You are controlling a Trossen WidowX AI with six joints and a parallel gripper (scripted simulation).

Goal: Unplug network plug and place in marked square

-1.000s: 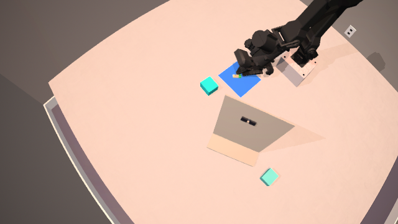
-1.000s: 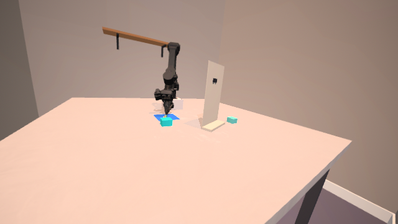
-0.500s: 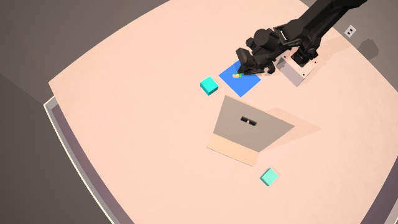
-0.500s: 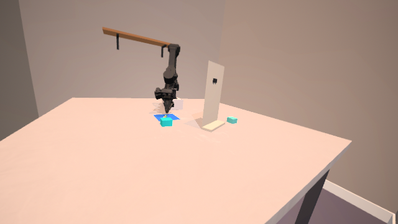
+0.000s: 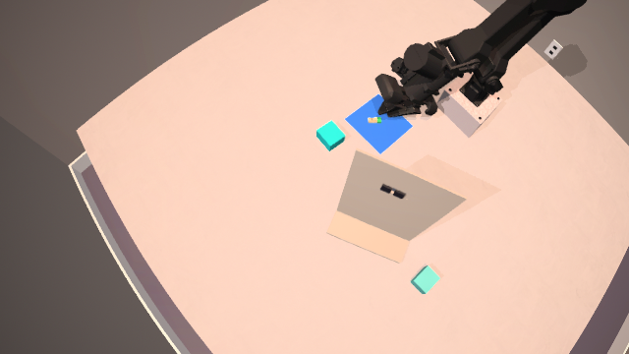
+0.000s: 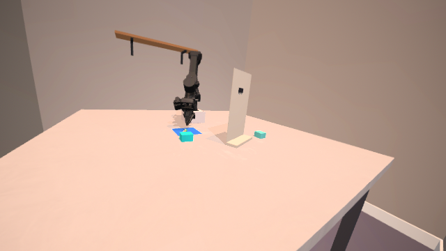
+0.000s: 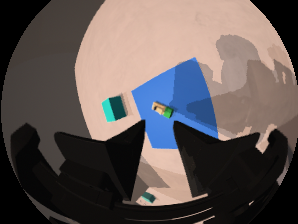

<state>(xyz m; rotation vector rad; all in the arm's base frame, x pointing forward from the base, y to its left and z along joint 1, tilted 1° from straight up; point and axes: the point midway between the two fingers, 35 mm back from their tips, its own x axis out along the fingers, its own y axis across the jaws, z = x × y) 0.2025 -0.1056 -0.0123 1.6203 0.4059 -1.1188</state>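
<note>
Right now my gripper tip is 4 cm above the blue marked square. The rest, counted from my gripper tip: upright panel (20 cm ahead, 17 cm to the left, 10 cm above); cyan block (12 cm ahead, 4 cm to the right, 2 cm below); pale teal block (33 cm to the left, 19 cm ahead, 2 cm below).
</note>
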